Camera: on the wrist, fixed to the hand. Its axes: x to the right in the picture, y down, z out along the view.
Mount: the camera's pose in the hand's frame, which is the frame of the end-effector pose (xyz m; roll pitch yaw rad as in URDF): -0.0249 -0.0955 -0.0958 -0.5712 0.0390 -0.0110
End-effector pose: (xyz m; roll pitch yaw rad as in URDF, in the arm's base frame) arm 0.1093 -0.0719 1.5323 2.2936 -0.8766 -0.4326
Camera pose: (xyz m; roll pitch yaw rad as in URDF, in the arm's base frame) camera 0.1572 0.0547 1.5079 1.6775 -0.8933 -0.3743
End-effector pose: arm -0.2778 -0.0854 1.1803 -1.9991 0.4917 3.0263
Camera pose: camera -0.3099 -0.0339 1.3037 -2.5860 0.4653 2.9917
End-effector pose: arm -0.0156 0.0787 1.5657 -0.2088 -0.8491 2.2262
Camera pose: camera 0.0504 0.1787 1.4982 -0.7595 -0.8130 2.1988
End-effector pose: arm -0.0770 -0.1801 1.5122 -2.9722 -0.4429 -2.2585
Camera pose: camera 0.0276 -0.1756 1.6014 2.7379 -0.4832 -2.2537
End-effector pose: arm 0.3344 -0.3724 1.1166 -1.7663 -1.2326 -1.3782
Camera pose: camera 0.2385 -0.2748 1.1304 -2.2290 -1.2490 -1.4926
